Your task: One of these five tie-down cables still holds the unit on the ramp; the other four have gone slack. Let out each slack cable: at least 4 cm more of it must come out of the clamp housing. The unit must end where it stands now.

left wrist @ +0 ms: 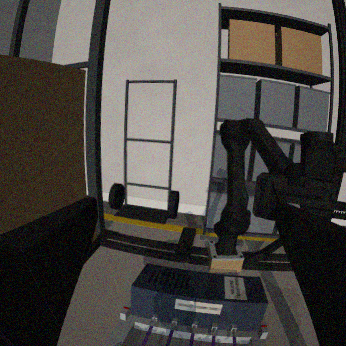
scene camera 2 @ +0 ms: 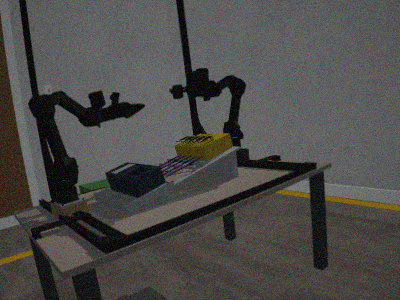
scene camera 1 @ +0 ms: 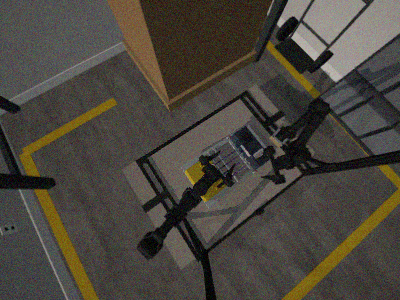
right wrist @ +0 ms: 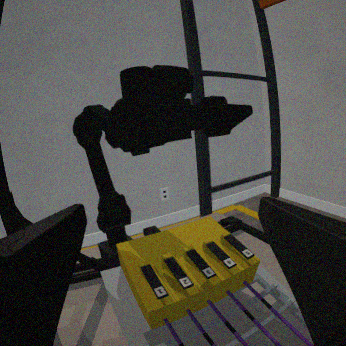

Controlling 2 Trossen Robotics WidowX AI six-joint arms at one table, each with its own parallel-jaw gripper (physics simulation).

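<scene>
The yellow clamp housing (scene camera 1: 195, 172) (scene camera 2: 215, 145) (right wrist: 165, 242) sits on the upper part of the grey ramp (scene camera 2: 217, 172). Its several numbered black levers lie along its top in the right wrist view. Purple cables with dark marks (scene camera 2: 181, 164) (right wrist: 200, 326) run from it down to the dark blue unit (scene camera 1: 247, 140) (scene camera 2: 135, 179) (left wrist: 200, 295), which rests low on the ramp. Which cable is taut cannot be told. My left gripper (scene camera 1: 221, 165) (scene camera 2: 175, 91) (left wrist: 191, 211) is open and empty, above the housing. My right gripper (scene camera 1: 264, 164) (scene camera 2: 143, 106) (right wrist: 173, 211) is open and empty, raised near the unit.
A black rail frame (scene camera 2: 200, 215) borders the table (scene camera 2: 150, 223). A green object (scene camera 2: 95, 186) lies behind the unit. A wooden block (scene camera 2: 72, 207) (left wrist: 226, 264) is at the right arm's base. A tall brown cabinet (scene camera 1: 200, 50) stands beside the table.
</scene>
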